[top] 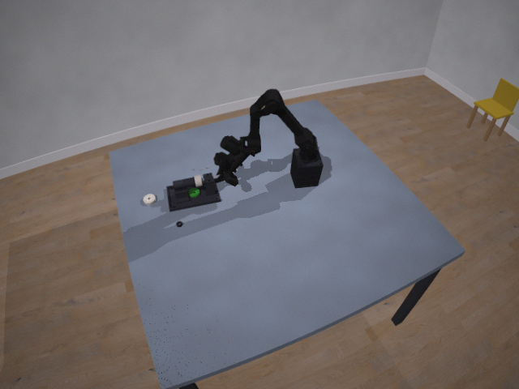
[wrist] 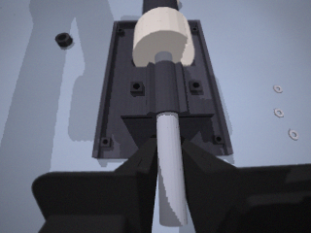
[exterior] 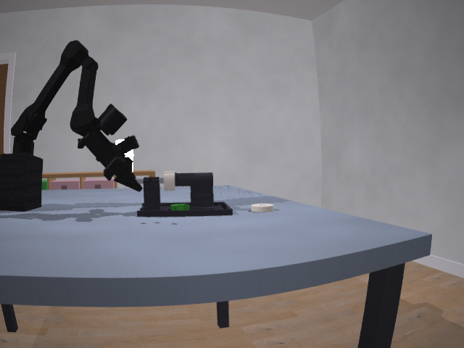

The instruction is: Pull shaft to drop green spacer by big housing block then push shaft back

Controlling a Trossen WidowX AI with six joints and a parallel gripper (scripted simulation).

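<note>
Right now my hand is 7 cm short of the grey shaft. The rest, counted from my hand: green spacer 12 cm ahead, 7 cm below; then white spacer 10 cm ahead; then black ring 21 cm ahead, 16 cm to the left, 8 cm below.
</note>
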